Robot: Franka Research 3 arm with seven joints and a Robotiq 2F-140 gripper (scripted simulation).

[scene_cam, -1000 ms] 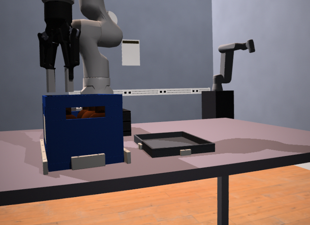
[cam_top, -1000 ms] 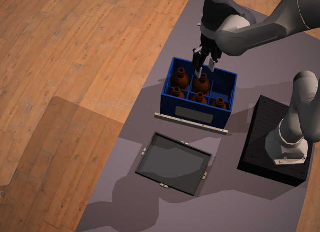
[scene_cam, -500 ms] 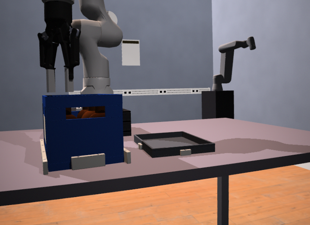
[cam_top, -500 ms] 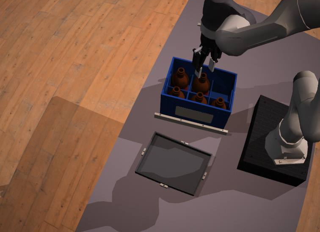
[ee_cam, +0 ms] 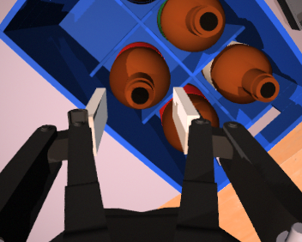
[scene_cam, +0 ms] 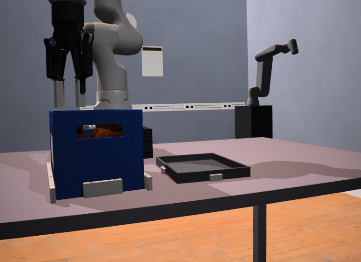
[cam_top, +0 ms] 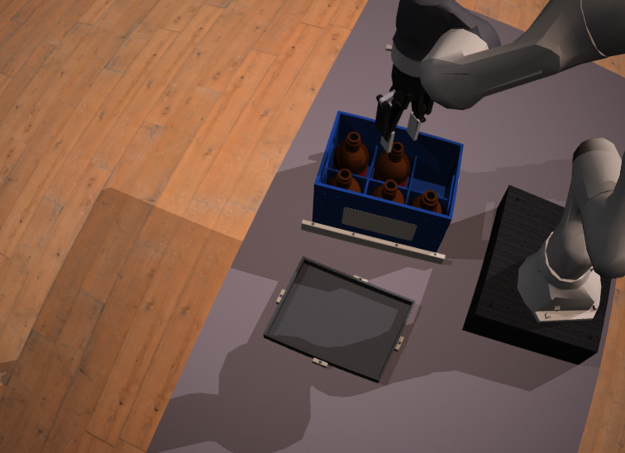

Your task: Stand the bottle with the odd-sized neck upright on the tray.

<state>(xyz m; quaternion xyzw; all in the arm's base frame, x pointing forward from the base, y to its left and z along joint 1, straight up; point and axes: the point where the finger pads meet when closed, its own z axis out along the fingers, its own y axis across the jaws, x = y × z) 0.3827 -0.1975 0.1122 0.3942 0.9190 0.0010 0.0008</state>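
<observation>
Now: hand 130 mm above the crate and 50 mm to the right of it. The rest, counted from my hand: bottle 130 mm below, 90 mm to the left, 80 mm behind; then dark tray 330 mm to the left, 200 mm below, 30 mm ahead.
</observation>
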